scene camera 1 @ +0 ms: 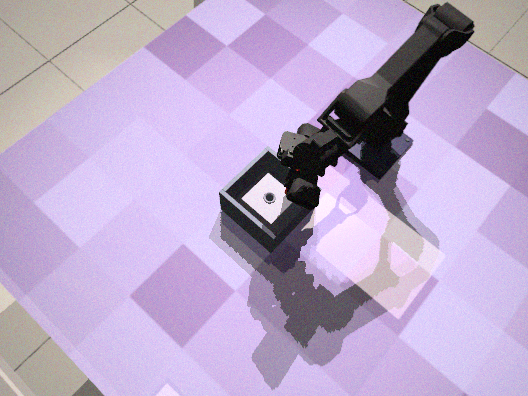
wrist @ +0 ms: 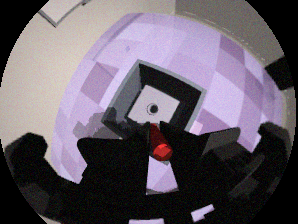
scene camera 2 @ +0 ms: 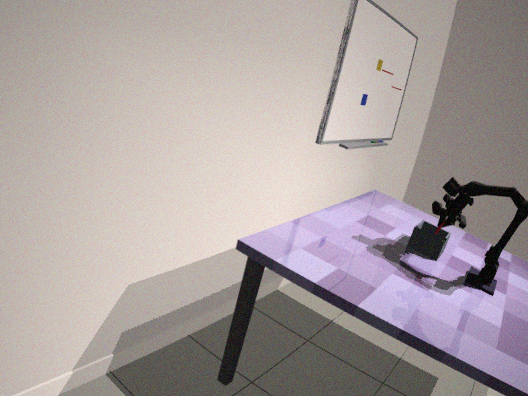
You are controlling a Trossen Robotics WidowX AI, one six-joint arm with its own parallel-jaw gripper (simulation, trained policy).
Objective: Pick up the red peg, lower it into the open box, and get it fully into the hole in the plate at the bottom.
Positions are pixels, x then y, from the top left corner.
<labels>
box: scene camera 1; wrist; scene camera 2 424, 240
plate: scene camera 1; wrist; not seen in scene camera 2 (hidden by the box)
same spot on box: (wrist: 191, 95) = (scene camera 1: 265, 160)
same spot on plate: (wrist: 150, 98) = (scene camera 1: 258, 197)
</labels>
